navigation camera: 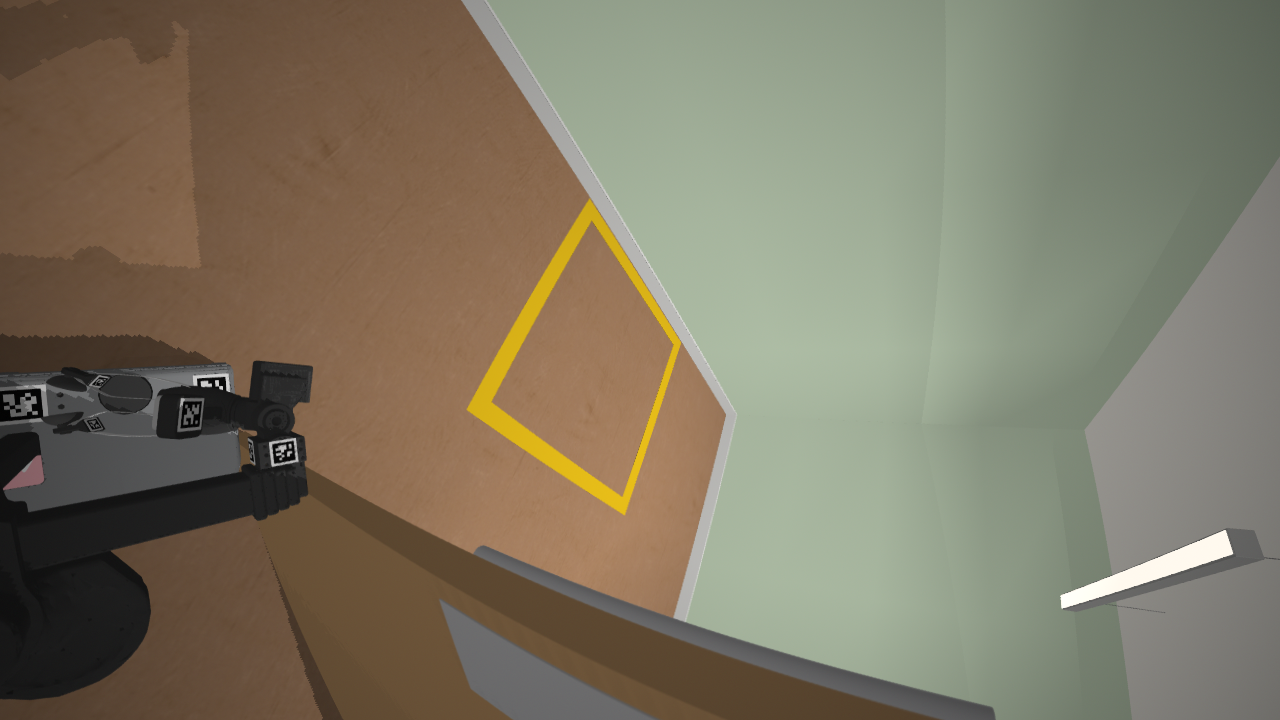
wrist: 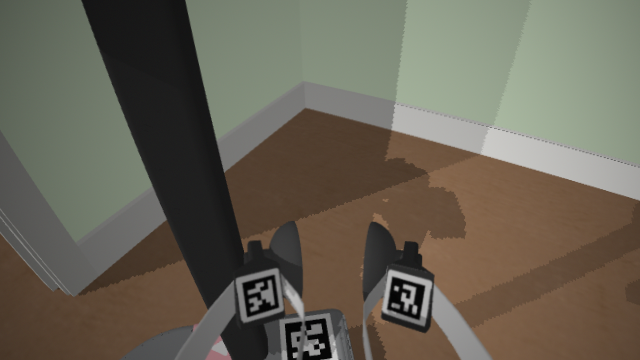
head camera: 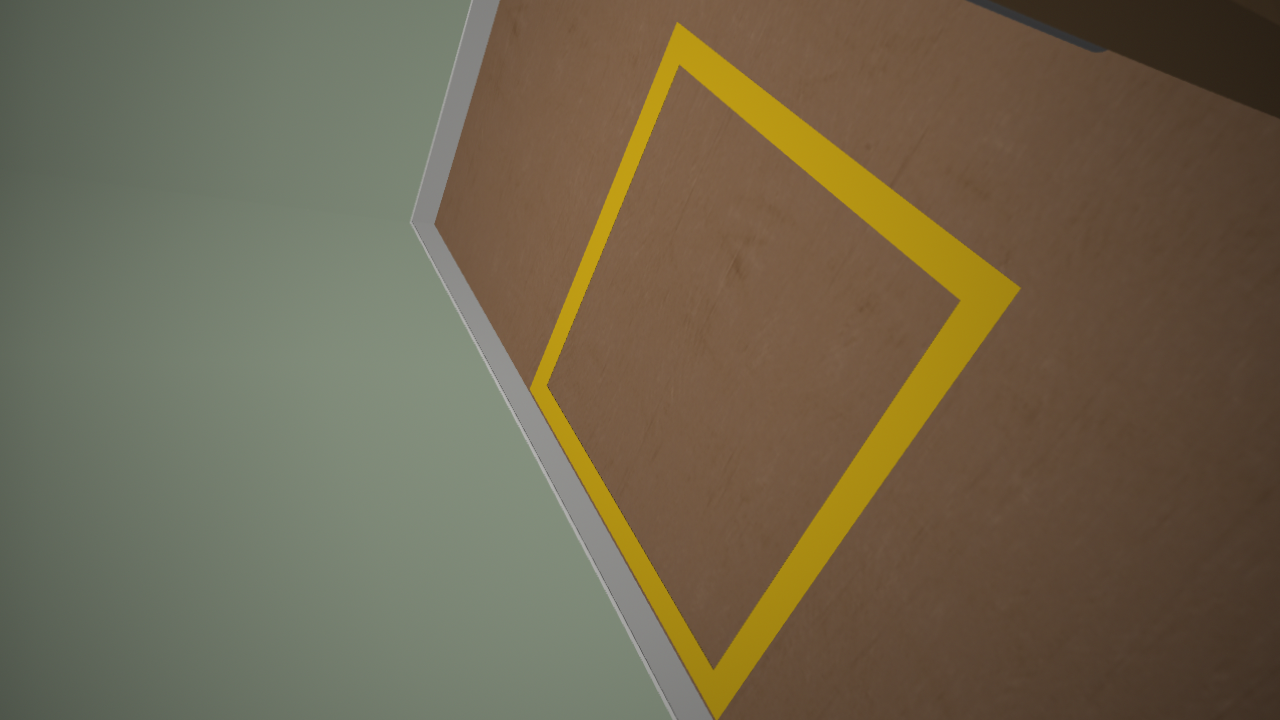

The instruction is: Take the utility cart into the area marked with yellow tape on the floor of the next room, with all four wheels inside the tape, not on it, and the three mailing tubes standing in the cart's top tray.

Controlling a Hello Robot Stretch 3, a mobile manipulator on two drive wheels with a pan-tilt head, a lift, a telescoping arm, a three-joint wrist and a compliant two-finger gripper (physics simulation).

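Seen in the pictures: gripper, between the fingertips: (navigation camera: 48,399); robot's base, origin of its link: (navigation camera: 127,391).
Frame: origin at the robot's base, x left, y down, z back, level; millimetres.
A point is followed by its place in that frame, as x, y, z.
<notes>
A square of yellow tape (head camera: 832,167) {-1240, 0, 409} (navigation camera: 531,313) {-1162, 0, -192} lies on the brown floor, one side against the baseboard and near a room corner. Bare floor shows inside it. The utility cart and the three mailing tubes do not show in any view. My gripper (wrist: 332,248) {76, -385, -15} (navigation camera: 64,401) {76, -385, -15} is open, with a gap between its two dark fingertips and nothing between them. In the navigation view it is folded back over my base at the left, apart from the tape square. In the wrist view it hangs over my base and the floor, with a wall corner beyond.
A large brown panel (navigation camera: 358,582) {-186, -720, 215} with a grey edge, like a door, stands close by at the bottom of the navigation view. A grey baseboard (head camera: 556,465) {-2203, -45, -265} (navigation camera: 657,295) {-2112, -32, -336} (wrist: 435,127) runs along green walls. My dark mast (wrist: 165,125) crosses the wrist view; a door frame (wrist: 30,220) stands left.
</notes>
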